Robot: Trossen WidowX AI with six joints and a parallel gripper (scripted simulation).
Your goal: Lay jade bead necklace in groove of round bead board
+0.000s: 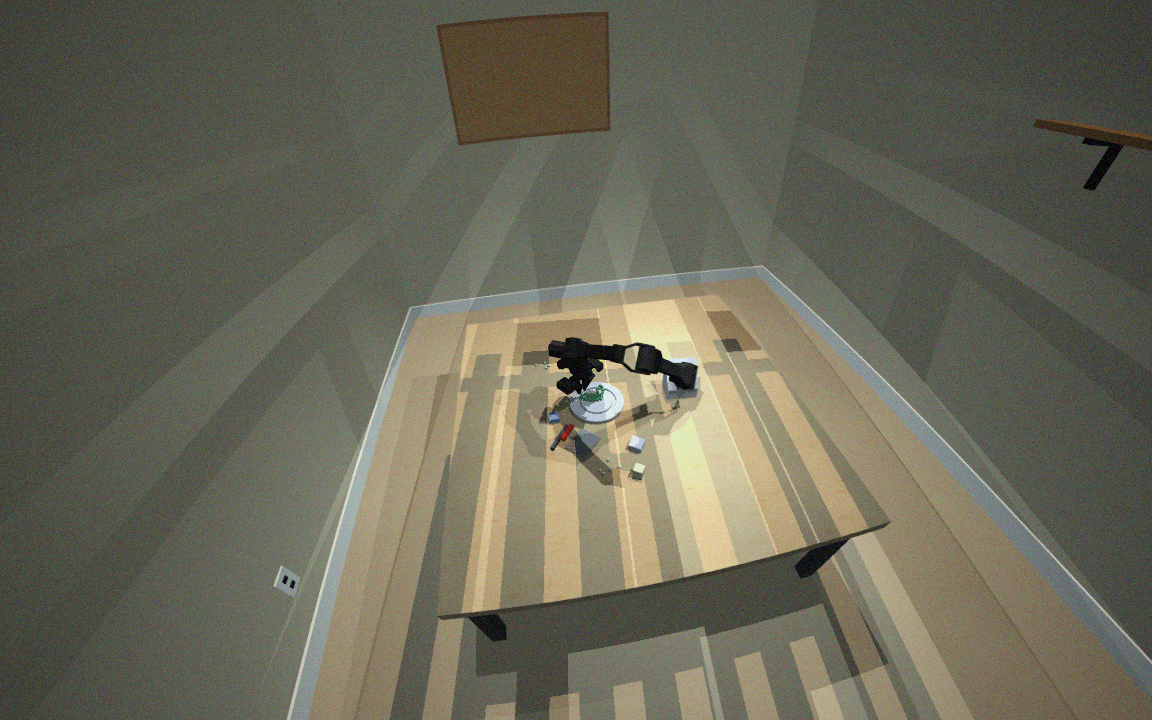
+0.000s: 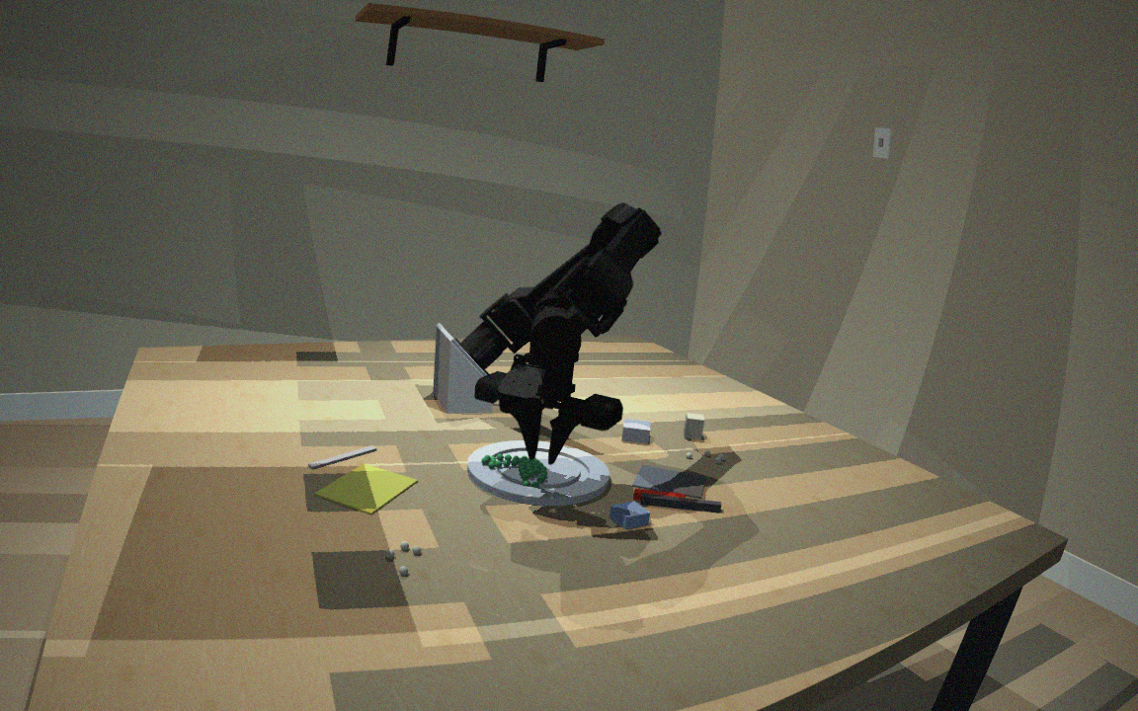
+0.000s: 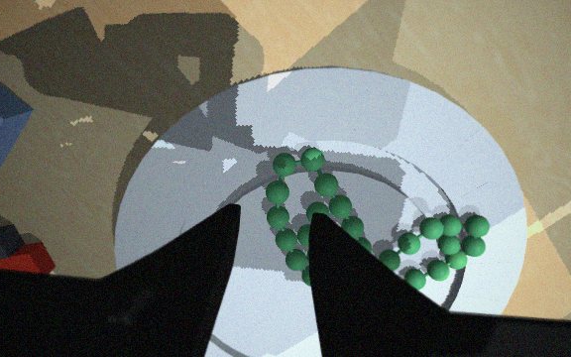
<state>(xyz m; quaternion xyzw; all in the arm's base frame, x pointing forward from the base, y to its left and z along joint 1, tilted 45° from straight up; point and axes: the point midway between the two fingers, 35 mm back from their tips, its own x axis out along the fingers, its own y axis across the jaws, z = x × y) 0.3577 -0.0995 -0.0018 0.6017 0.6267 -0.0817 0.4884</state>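
The round grey bead board is 50 mm behind my gripper tip, 30 mm to the left of it and 40 mm below it. Also, from my gripper tip: grey plate (50 mm ahead, 190 mm to the left, 40 mm below); blue block (120 mm ahead, 60 mm to the left, 40 mm below); red and black pen (100 mm ahead, 140 mm to the left, 40 mm below).
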